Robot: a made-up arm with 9 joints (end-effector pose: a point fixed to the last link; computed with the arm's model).
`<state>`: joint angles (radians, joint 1 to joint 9).
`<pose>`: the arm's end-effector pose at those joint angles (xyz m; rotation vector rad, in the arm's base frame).
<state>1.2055 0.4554 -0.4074 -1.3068 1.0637 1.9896 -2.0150 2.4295 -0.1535</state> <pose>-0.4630 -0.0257 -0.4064 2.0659 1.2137 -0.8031</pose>
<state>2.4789 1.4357 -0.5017 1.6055 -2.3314 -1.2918 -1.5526 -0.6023 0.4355</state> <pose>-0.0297 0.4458 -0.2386 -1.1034 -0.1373 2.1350</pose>
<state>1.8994 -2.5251 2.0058 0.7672 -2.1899 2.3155 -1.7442 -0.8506 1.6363</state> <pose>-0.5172 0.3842 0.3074 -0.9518 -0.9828 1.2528</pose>
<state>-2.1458 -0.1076 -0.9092 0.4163 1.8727 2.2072 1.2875 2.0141 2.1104</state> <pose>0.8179 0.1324 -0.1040 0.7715 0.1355 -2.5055</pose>
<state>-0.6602 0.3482 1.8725 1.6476 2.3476 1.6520 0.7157 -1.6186 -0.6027</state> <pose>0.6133 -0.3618 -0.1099 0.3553 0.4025 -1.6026</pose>
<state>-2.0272 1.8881 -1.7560 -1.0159 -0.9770 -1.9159 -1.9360 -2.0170 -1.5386</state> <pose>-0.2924 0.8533 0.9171 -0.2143 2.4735 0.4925</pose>
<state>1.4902 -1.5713 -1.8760 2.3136 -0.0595 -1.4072 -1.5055 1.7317 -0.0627</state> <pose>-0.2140 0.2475 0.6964 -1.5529 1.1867 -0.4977</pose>
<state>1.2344 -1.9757 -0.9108 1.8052 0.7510 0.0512 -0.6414 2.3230 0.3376</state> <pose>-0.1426 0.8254 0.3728 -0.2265 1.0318 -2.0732</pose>
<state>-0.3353 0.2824 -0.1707 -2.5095 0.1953 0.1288 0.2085 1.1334 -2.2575</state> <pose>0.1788 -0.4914 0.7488 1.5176 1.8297 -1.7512</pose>
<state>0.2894 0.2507 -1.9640 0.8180 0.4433 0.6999 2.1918 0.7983 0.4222</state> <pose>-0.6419 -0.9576 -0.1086 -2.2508 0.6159 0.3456</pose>
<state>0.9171 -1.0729 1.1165 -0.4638 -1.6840 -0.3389 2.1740 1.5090 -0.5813</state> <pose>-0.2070 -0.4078 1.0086 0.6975 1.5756 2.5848</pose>
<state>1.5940 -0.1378 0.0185 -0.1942 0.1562 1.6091 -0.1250 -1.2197 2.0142</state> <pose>-0.9576 0.1015 -0.4239 0.2702 -2.8588 1.0547</pose>
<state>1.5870 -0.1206 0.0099 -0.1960 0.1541 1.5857 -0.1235 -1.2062 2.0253</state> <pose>-0.9662 0.0961 -0.4251 0.3100 -2.8402 1.0776</pose>
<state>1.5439 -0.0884 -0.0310 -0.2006 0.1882 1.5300 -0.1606 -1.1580 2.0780</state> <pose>-1.0000 0.0839 -0.4057 0.4137 -2.7305 1.1352</pose>
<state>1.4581 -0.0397 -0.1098 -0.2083 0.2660 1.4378 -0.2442 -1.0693 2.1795</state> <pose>-1.0611 0.0637 -0.3525 0.5896 -2.5184 1.2043</pose>
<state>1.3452 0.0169 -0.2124 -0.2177 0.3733 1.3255 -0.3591 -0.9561 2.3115</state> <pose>-1.1306 0.0403 -0.2625 0.8028 -2.2555 1.2360</pose>
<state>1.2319 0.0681 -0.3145 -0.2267 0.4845 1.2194 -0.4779 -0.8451 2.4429</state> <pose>-1.1838 0.0221 -0.1548 0.9981 -2.0147 1.2121</pose>
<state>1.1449 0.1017 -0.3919 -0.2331 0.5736 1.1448 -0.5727 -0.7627 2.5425</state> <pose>-1.2110 0.0141 -0.0632 1.1296 -1.8488 1.1594</pose>
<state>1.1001 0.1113 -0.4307 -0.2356 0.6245 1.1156 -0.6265 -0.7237 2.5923</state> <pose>-1.2188 0.0139 -0.0122 1.1817 -1.7713 1.1179</pose>
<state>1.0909 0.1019 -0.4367 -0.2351 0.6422 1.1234 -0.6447 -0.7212 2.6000</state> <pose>-1.2174 0.0179 0.0017 1.1734 -1.7579 1.1006</pose>
